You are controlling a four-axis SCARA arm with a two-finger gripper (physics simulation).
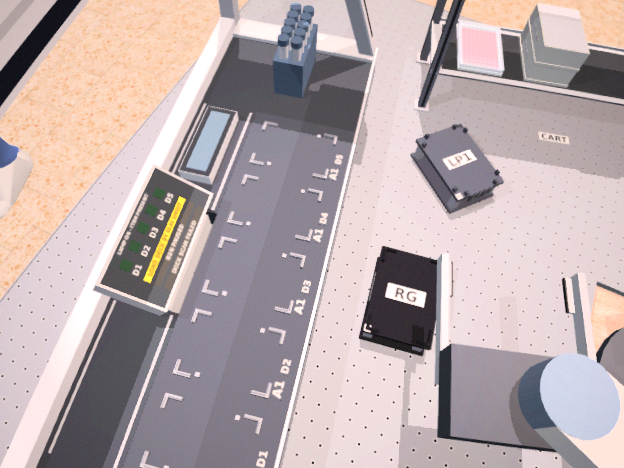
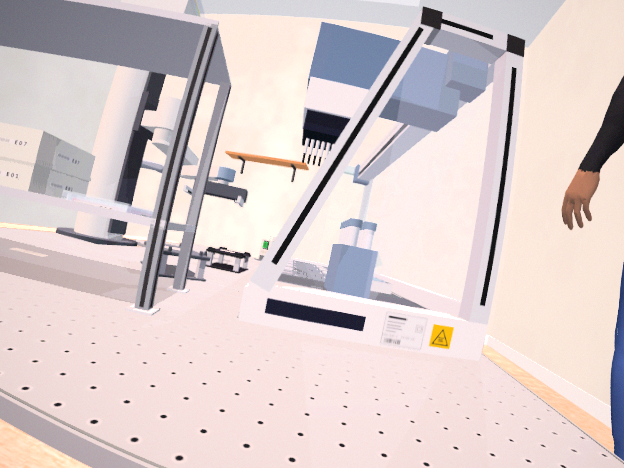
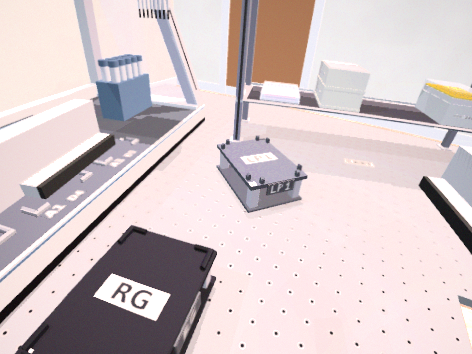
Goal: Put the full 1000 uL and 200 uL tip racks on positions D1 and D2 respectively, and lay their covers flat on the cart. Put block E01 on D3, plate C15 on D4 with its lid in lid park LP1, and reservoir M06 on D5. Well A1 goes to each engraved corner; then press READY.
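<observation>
My gripper (image 1: 510, 297) (image 2: 213, 195) (image 3: 263, 141) is open and empty, raised above the bench to the right of the RG stand. The deck (image 1: 221, 352) bears the marks D1 to D5, with no labware on the marked positions that show. The lid park LP1 (image 1: 456, 160) (image 3: 262, 162) is a bare grey stand. A pink-topped plate (image 1: 479, 47) (image 3: 280, 92) and two stacked pale grey blocks (image 1: 554, 45) (image 2: 60, 163) (image 3: 342, 85) are on the shelf; the upper block reads E07. A pale rack with a yellow top (image 3: 450, 95) stands farther right. The READY button cannot be made out.
The black RG stand (image 1: 403, 297) (image 3: 125, 295) is beside the deck. A blue tube rack (image 1: 294, 70) (image 2: 351, 269) (image 3: 124, 96) stands at the deck's far end. The tilted status panel (image 1: 156, 241) shows dark lamps. Shelf posts (image 1: 441, 55) (image 2: 176, 166) (image 3: 242, 70) rise behind LP1.
</observation>
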